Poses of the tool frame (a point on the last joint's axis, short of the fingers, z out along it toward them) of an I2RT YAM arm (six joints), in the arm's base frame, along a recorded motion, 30 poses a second.
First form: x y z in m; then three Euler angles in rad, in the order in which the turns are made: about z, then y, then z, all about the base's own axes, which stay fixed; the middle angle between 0 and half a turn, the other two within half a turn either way.
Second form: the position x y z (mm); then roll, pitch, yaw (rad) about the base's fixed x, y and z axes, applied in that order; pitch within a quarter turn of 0, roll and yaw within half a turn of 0. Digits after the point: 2 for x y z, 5 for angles.
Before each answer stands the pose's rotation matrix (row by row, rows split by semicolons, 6 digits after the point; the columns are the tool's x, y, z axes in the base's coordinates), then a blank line. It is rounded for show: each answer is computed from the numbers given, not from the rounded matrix.
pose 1, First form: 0.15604 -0.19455 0.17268 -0.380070 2.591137 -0.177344
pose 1, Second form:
-0.844500 -0.147400 0.514872; -0.225540 0.969854 -0.092279; -0.485748 -0.194053 -0.852286

156.04 -194.55 172.68 -2.91772 0.50722 -2.88061
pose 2, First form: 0.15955 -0.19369 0.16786 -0.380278 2.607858 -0.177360
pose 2, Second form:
-0.852358 -0.150712 0.500771; -0.224315 0.970374 -0.089760; -0.472408 -0.188838 -0.860913

159.55 -193.69 167.86 -2.92567 0.49202 -2.88426
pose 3, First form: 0.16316 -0.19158 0.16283 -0.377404 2.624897 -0.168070
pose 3, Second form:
-0.858523 -0.160380 0.487049; -0.228109 0.970122 -0.082638; -0.459244 -0.182047 -0.869456

163.16 -191.58 162.83 -2.93519 0.47714 -2.88189
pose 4, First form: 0.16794 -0.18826 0.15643 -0.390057 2.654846 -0.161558
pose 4, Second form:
-0.867989 -0.182929 0.461662; -0.243794 0.966904 -0.075241; -0.432619 -0.177859 -0.883859

167.94 -188.26 156.43 -2.94301 0.44740 -2.86777
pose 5, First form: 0.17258 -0.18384 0.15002 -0.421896 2.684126 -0.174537
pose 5, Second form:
-0.877178 -0.203378 0.434966; -0.261134 0.962251 -0.076698; -0.402948 -0.180863 -0.897174

172.58 -183.84 150.02 -2.94267 0.41474 -2.85225
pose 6, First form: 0.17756 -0.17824 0.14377 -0.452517 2.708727 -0.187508
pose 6, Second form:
-0.883595 -0.222298 0.412121; -0.277381 0.957573 -0.078195; -0.377254 -0.183407 -0.907767

177.56 -178.24 143.77 -2.94223 0.38683 -2.83741
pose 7, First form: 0.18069 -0.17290 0.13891 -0.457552 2.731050 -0.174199
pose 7, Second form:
-0.886704 -0.243424 0.393067; -0.292497 0.953761 -0.069173; -0.358053 -0.176307 -0.916904

180.69 -172.90 138.91 -2.95163 0.36618 -2.82296
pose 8, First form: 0.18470 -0.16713 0.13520 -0.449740 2.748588 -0.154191
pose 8, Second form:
-0.888801 -0.258515 0.378422; -0.301809 0.951552 -0.058816; -0.344884 -0.166487 -0.923763

184.70 -167.13 135.20 -2.96328 0.35211 -2.81424
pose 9, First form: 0.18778 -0.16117 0.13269 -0.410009 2.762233 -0.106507
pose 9, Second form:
-0.889460 -0.270684 0.368227; -0.305796 0.951283 -0.039368; -0.339632 -0.147618 -0.928902

187.78 -161.17 132.69 -2.98399 0.34653 -2.81045
